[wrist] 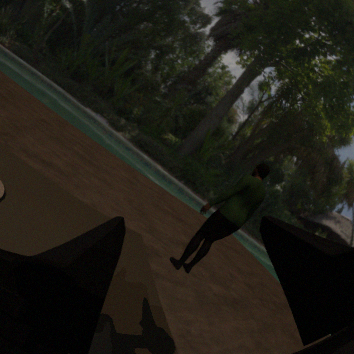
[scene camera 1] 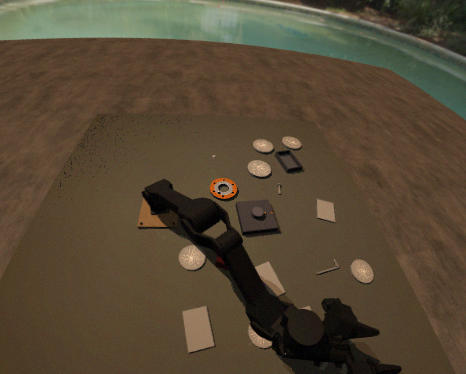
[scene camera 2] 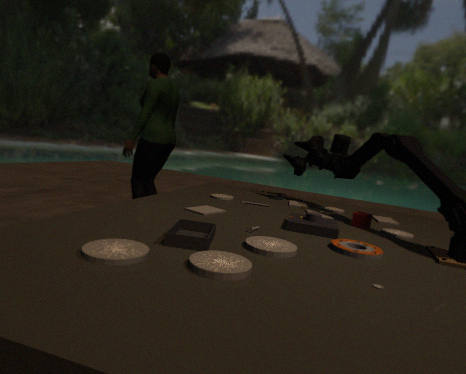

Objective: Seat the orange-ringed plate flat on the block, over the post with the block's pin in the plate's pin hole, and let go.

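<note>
The orange-ringed plate [scene camera 1: 216,192] [scene camera 2: 342,246] lies flat on the mat, beside the block and apart from it. It has a grey inner ring and a central hole. The dark square block [scene camera 1: 247,225] [scene camera 2: 311,227] lies on the mat with a round post [scene camera 1: 258,212] [scene camera 2: 312,215] standing at its middle. A small pin [scene camera 1: 271,213] shows on the block beside the post. My gripper [scene camera 1: 389,350] [scene camera 2: 286,150] [wrist: 194,224] is open and empty, raised above the mat and well away from plate and block. The plate and block do not show in the wrist view.
A dark open tray [scene camera 1: 298,169] [scene camera 2: 175,240] stands near several pale discs. A small bolt [scene camera 1: 279,189] [scene camera 2: 253,229] lies between tray and block. A bent metal key [scene camera 1: 327,270], pale rectangular tiles [scene camera 1: 326,210] and a red object [scene camera 1: 220,262] [scene camera 2: 361,220] are also on the mat.
</note>
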